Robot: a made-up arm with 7 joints. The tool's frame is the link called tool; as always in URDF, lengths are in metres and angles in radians. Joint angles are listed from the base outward. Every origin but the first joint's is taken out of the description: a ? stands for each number. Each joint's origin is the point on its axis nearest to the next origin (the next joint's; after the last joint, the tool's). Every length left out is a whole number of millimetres.
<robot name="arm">
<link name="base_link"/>
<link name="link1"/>
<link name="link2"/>
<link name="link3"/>
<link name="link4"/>
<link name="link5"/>
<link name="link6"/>
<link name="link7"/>
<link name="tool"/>
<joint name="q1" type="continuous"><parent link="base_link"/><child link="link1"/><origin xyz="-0.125 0.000 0.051" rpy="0.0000 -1.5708 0.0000"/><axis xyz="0 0 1"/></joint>
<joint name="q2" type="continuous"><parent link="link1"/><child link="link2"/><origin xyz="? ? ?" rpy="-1.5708 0.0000 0.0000"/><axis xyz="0 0 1"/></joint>
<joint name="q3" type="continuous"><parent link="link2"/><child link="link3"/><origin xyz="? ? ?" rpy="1.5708 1.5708 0.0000"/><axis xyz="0 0 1"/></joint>
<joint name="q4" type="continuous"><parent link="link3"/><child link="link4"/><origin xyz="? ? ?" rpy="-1.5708 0.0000 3.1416"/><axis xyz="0 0 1"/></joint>
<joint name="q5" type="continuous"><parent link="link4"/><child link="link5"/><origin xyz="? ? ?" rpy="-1.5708 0.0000 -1.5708"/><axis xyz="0 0 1"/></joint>
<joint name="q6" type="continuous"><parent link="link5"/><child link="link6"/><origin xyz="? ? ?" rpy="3.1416 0.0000 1.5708"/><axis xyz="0 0 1"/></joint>
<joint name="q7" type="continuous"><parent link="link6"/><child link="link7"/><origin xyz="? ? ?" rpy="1.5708 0.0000 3.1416"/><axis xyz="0 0 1"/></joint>
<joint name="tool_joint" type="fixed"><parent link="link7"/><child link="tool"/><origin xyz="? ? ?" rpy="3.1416 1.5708 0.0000"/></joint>
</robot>
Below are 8 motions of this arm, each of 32 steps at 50 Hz.
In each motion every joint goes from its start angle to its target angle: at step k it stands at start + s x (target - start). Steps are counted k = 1, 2, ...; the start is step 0. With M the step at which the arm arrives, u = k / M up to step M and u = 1 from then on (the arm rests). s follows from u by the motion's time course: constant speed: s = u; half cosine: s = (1 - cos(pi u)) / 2; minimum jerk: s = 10 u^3 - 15 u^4 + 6 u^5.
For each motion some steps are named. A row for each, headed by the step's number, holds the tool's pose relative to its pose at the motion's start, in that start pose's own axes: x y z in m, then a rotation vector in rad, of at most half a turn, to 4 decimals.
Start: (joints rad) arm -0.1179 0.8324 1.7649 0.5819 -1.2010 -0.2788 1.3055
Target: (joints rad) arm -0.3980 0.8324 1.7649 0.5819 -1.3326 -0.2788 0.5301
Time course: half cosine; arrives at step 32
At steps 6, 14, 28, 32:
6: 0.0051 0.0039 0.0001 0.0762 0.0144 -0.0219
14: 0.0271 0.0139 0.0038 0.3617 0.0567 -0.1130
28: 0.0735 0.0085 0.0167 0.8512 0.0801 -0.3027
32: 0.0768 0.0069 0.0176 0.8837 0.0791 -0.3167

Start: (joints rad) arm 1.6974 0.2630 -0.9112 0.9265 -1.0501 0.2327 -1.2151
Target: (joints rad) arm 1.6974 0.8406 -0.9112 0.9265 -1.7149 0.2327 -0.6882
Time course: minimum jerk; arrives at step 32
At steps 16, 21, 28, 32:
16: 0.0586 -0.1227 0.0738 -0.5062 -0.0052 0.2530
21: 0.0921 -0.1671 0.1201 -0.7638 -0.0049 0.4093
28: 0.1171 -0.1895 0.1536 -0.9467 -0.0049 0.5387
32: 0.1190 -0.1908 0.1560 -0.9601 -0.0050 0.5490

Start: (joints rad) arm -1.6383 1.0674 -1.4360 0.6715 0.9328 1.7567 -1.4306
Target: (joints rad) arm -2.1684 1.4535 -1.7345 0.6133 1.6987 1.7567 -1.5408
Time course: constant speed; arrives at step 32
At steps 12, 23, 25, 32:
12: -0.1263 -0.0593 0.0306 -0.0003 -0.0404 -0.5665
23: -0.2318 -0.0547 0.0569 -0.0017 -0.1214 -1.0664
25: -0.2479 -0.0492 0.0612 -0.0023 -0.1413 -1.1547
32: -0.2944 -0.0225 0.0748 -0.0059 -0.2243 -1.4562

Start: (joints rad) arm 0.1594 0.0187 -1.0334 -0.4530 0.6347 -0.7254 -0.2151
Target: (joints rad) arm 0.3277 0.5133 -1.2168 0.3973 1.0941 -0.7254 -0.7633
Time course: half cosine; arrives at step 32
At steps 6, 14, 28, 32:
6: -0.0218 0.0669 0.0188 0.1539 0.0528 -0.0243
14: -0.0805 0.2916 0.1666 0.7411 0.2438 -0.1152
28: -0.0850 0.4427 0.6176 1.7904 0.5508 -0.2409
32: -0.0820 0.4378 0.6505 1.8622 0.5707 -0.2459

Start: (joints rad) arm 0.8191 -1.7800 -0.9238 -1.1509 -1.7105 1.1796 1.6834
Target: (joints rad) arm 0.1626 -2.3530 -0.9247 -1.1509 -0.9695 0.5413 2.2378
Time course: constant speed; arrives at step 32
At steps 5, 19, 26, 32:
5: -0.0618 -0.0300 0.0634 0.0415 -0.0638 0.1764
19: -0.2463 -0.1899 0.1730 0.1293 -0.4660 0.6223
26: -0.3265 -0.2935 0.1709 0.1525 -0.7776 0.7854
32: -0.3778 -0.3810 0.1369 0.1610 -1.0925 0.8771

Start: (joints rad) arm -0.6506 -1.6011 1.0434 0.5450 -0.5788 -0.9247 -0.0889
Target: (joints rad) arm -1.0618 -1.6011 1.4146 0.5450 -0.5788 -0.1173 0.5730
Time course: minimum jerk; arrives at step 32
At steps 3, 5, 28, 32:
3: 0.0025 -0.0019 0.0003 -0.0077 -0.0052 -0.0022
5: 0.0103 -0.0082 0.0016 -0.0321 -0.0217 -0.0091
28: 0.2387 -0.2411 0.2136 -1.1591 -0.6253 -0.2723
32: 0.2409 -0.2428 0.2189 -1.1784 -0.6350 -0.2756

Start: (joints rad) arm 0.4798 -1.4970 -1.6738 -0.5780 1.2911 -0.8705 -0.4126
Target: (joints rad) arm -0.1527 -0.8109 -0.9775 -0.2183 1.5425 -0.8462 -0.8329
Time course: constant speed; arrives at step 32
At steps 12, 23, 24, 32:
12: -0.0181 0.3569 0.0538 0.6520 -0.0117 0.0024
23: -0.0936 0.6177 0.2255 1.2166 0.0456 0.1304
24: -0.1047 0.6356 0.2443 1.2650 0.0554 0.1472
32: -0.2176 0.7361 0.3987 1.6263 0.1681 0.3061

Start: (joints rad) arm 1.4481 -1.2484 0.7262 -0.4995 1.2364 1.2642 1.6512
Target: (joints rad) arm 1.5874 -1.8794 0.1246 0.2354 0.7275 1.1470 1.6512
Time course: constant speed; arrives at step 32
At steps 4, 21, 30, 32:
4: 0.0403 0.0153 0.0141 0.0251 0.1417 -0.1331
21: 0.2006 0.0060 -0.0181 0.1715 0.7006 -0.6899
30: 0.2493 -0.0283 -0.0777 0.2889 0.9683 -0.9589
32: 0.2559 -0.0363 -0.0930 0.3198 1.0249 -1.0143

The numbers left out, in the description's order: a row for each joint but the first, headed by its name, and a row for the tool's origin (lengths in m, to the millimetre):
q2: -0.001 0.054 0.000
q3: 0.093 0.029 0.000
q4: 0.381 0.193 0.000
q5: 0.328 -0.062 0.000
q6: 0.012 -0.105 0.000
q7: -0.298 -0.141 0.000
tool: 0.117 -0.045 0.000

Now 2 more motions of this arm.
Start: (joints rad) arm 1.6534 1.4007 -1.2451 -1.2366 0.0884 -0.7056 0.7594
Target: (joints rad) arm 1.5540 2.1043 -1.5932 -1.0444 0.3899 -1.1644 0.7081
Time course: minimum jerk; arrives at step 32
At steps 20, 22, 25, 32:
20: -0.0521 0.1908 0.3800 0.7105 0.3299 0.1970
22: -0.0531 0.1937 0.4428 0.8067 0.3584 0.2335
25: -0.0524 0.1895 0.5139 0.9145 0.3855 0.2765
32: -0.0508 0.1820 0.5626 0.9887 0.4010 0.3073

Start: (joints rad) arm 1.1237 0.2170 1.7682 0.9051 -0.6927 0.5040 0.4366
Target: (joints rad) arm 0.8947 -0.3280 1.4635 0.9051 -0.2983 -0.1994 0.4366
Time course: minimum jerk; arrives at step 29
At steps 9, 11, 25, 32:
9: -0.1461 -0.0553 -0.0651 -0.0631 0.2858 0.0353
11: -0.2366 -0.0880 -0.0824 -0.0923 0.4581 0.0499
25: -0.7085 -0.2205 0.1520 -0.1072 1.6078 0.0267
32: -0.7158 -0.2214 0.1655 -0.1021 1.6421 0.0226

